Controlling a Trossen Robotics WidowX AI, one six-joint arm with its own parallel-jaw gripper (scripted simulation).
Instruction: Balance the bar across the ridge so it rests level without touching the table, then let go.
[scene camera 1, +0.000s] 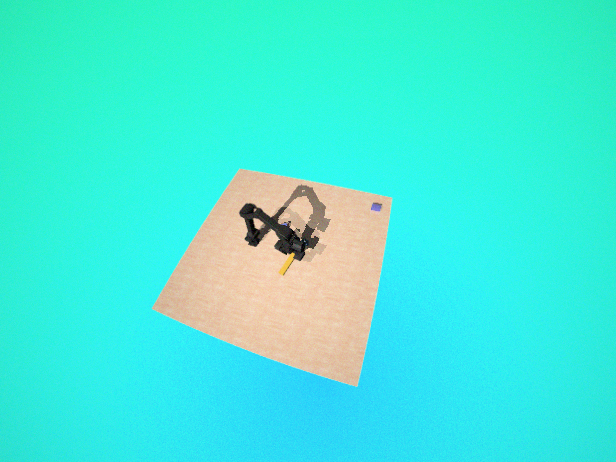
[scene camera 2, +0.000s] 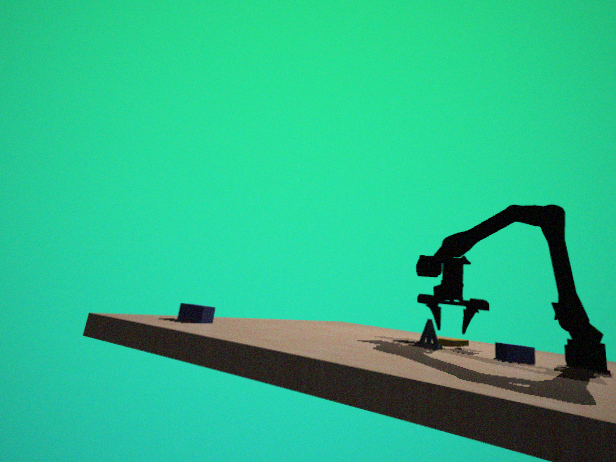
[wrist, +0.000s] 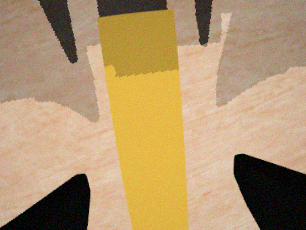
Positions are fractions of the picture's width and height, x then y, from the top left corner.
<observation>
The gripper (scene camera 2: 0.73, 0.72) is open, holding nothing. Further things: a yellow bar (wrist: 0.47, 0.32).
The gripper is seen too in the wrist view (wrist: 0.53, 0.76).
</observation>
